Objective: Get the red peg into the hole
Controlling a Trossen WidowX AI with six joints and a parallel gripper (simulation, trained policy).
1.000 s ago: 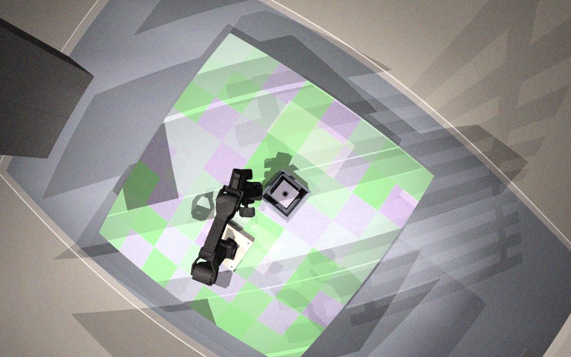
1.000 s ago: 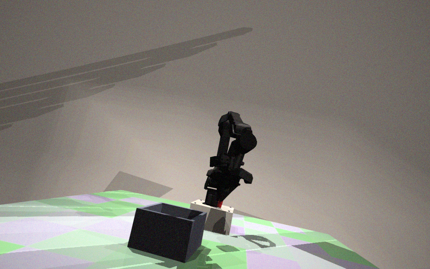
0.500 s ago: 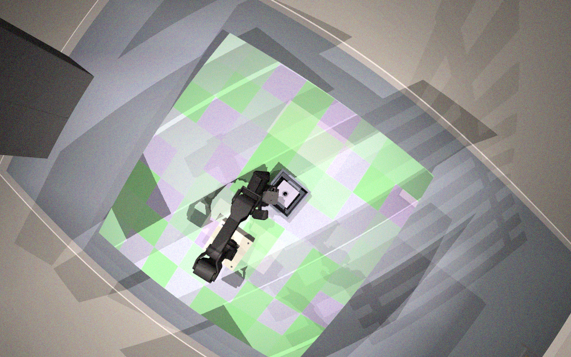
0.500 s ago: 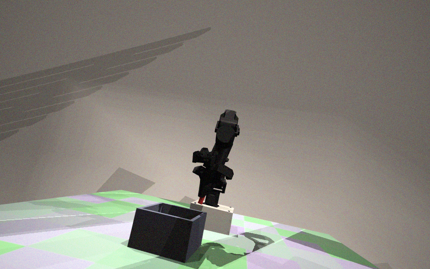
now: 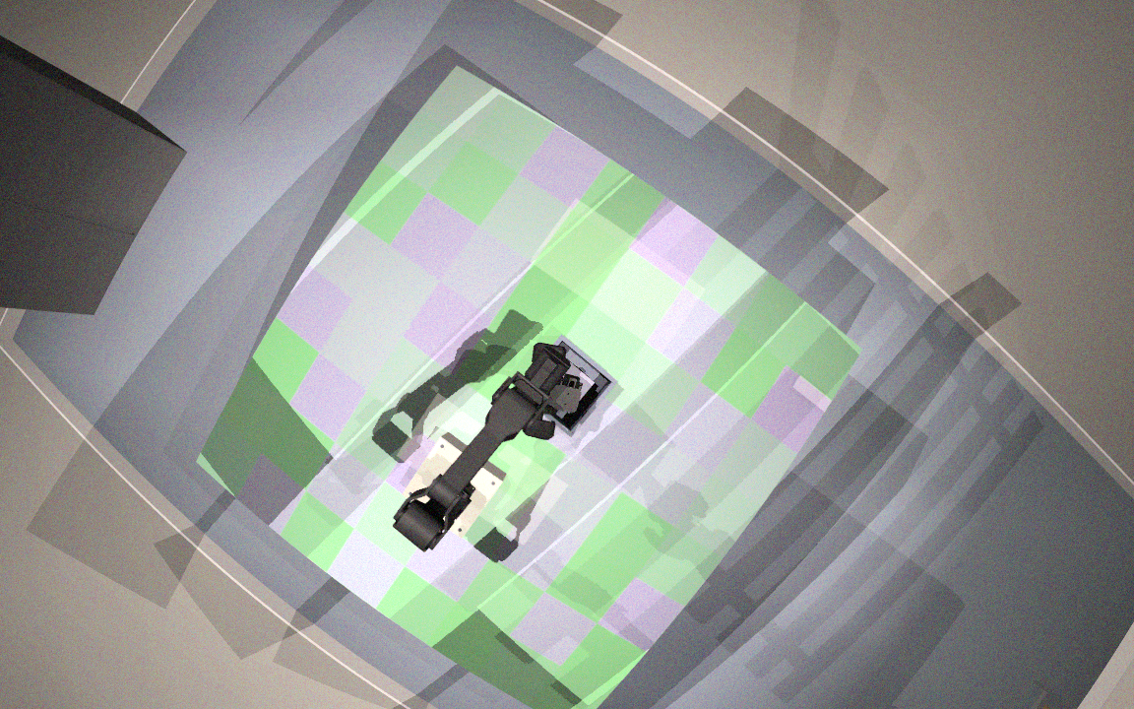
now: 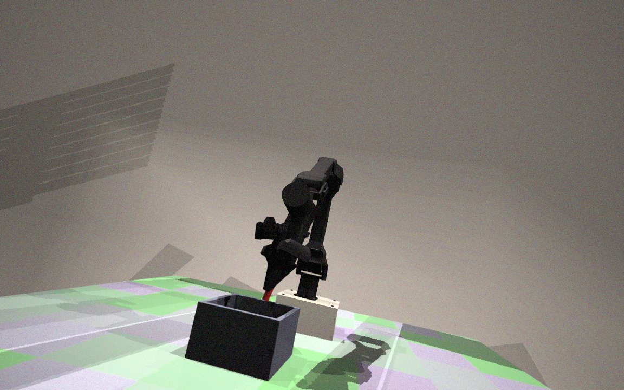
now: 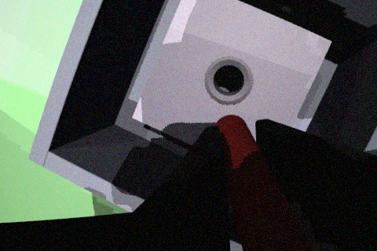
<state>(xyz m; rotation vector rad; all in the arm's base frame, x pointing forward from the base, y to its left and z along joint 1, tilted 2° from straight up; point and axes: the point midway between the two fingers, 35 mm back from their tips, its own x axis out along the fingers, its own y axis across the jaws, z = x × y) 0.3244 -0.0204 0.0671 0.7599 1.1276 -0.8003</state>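
Now: the red peg 2 cm above my gripper tip, 1 cm to the left of it and 1 cm behind it. Round my gripper tip: grey plate: 8 cm below, 2 cm to the right, 1 cm ahead; then dark box: 10 cm below, 2 cm to the right, 1 cm ahead.
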